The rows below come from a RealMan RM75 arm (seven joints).
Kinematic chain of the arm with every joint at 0, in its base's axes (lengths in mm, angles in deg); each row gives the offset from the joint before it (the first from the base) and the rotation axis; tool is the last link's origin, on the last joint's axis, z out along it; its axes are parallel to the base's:
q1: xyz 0 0 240.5 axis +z
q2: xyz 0 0 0 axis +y
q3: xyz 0 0 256 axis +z
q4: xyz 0 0 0 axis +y
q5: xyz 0 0 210 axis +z
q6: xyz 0 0 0 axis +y
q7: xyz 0 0 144 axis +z
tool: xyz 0 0 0
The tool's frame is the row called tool.
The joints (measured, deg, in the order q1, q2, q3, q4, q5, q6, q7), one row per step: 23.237 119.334 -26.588 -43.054 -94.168 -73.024 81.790; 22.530 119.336 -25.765 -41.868 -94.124 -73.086 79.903; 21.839 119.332 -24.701 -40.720 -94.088 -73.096 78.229; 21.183 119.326 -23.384 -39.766 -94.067 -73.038 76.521; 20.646 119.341 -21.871 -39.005 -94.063 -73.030 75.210; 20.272 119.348 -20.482 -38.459 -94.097 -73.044 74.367; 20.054 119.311 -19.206 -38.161 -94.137 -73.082 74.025; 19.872 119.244 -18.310 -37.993 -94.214 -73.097 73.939; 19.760 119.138 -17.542 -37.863 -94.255 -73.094 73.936; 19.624 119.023 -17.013 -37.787 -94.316 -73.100 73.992
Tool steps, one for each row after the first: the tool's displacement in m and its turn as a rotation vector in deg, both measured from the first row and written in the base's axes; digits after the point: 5 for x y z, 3 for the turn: 0.00763 -0.00578 -0.00229 0.544 -0.458 -0.785; 0.01551 -0.01171 -0.00374 1.251 -0.705 -1.787; 0.02341 -0.01755 -0.00373 2.279 -1.085 -2.862; 0.03044 -0.02286 -0.00270 3.415 -1.182 -3.959; 0.03593 -0.02702 -0.00125 4.410 -1.094 -4.913; 0.04003 -0.02994 0.00116 5.328 -0.820 -5.727; 0.04316 -0.03217 0.00322 5.937 -0.592 -6.380; 0.04571 -0.03376 0.00547 6.495 -0.375 -6.922; 0.04786 -0.03523 0.00733 6.861 -0.241 -7.362
